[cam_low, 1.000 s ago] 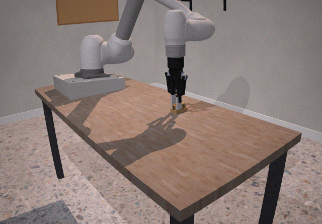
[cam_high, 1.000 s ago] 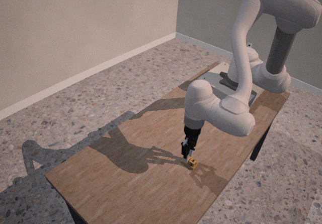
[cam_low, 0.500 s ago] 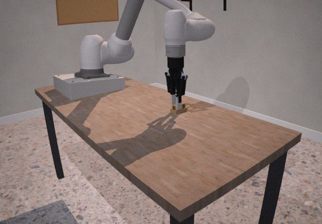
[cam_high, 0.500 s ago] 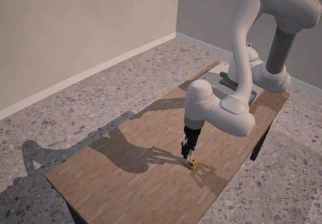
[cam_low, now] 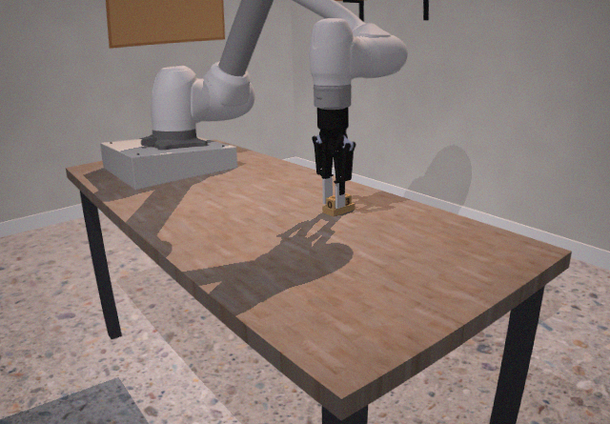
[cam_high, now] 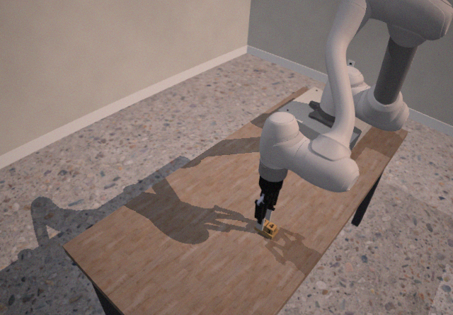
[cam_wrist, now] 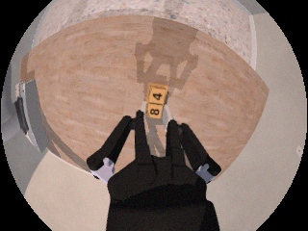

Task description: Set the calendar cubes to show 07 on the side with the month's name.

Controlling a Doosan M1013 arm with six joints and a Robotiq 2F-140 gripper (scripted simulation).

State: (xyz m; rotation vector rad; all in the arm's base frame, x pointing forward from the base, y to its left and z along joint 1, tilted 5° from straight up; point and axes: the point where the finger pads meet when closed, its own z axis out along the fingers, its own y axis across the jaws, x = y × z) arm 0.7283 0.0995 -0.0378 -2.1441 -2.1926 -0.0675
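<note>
Right now my hand is 4 cm above the tray and 2 cm to the right of it.
</note>
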